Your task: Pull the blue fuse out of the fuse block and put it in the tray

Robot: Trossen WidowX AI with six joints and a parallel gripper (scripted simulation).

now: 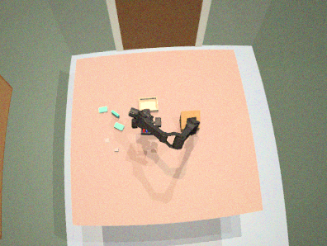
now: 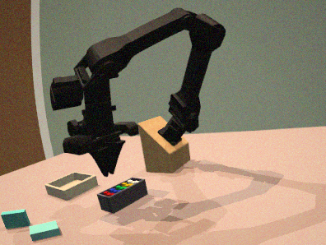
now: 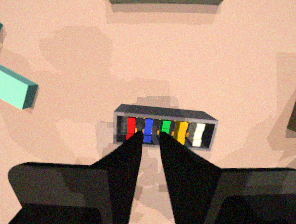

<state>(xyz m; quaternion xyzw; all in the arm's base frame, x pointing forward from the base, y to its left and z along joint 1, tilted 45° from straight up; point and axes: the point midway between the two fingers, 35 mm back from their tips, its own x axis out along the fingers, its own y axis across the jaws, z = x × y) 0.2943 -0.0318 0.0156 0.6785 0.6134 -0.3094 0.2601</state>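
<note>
My gripper tip is now 50 mm above the blue fuse and 10 mm to the right of it. From my gripper tip the other things lie so: green fuse 50 mm below, 20 mm behind, 10 mm to the left; yellow fuse 50 mm below, 40 mm behind, 20 mm to the left; red fuse 50 mm below, 20 mm ahead, 10 mm to the left.
</note>
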